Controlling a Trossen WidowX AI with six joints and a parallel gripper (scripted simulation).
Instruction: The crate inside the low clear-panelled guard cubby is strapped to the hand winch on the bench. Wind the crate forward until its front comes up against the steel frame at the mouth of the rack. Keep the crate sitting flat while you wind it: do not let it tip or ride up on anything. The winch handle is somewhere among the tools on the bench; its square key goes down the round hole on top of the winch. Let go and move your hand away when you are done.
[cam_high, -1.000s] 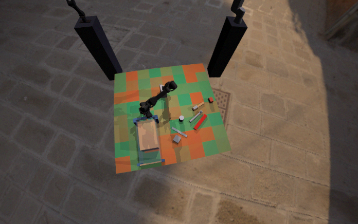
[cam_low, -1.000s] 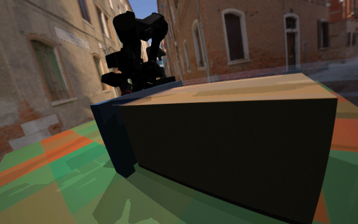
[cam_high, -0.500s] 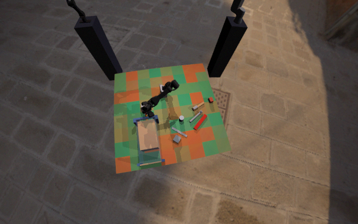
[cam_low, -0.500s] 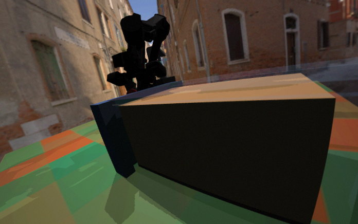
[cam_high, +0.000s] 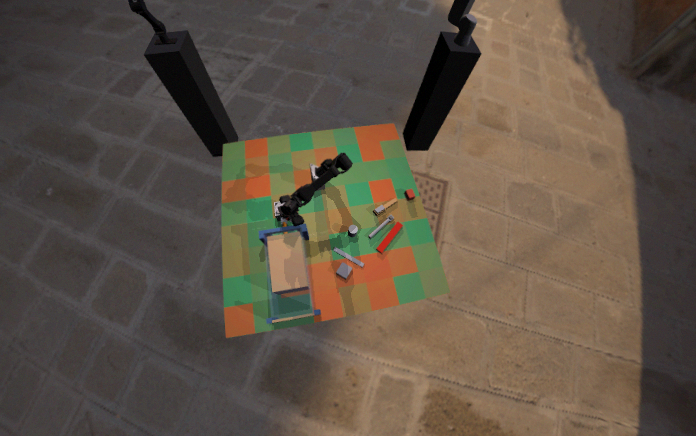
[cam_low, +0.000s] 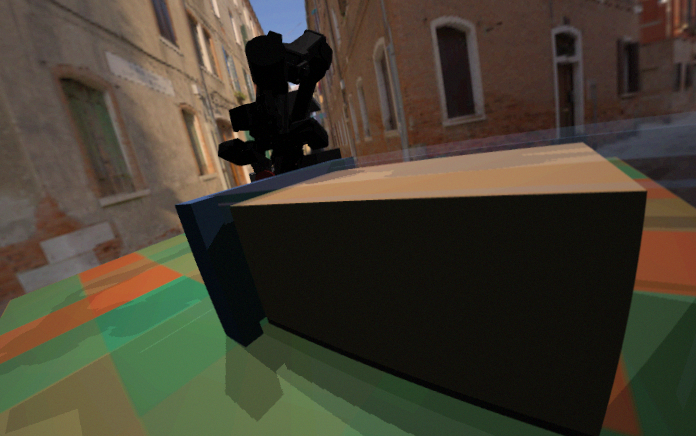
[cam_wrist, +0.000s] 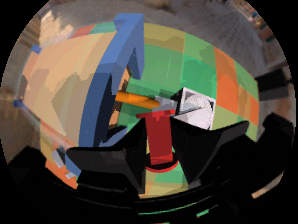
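The grey winch handle is 4 cm behind my gripper tip, 1 cm to the right of it and 3 cm below it. From my gripper tip the other things lie so: red knob (1 cm behind, 2 cm to the left); then grey winch (10 cm behind, 5 cm to the right, 10 cm below); then round puck (6 cm ahead, 37 cm to the left, 10 cm below).
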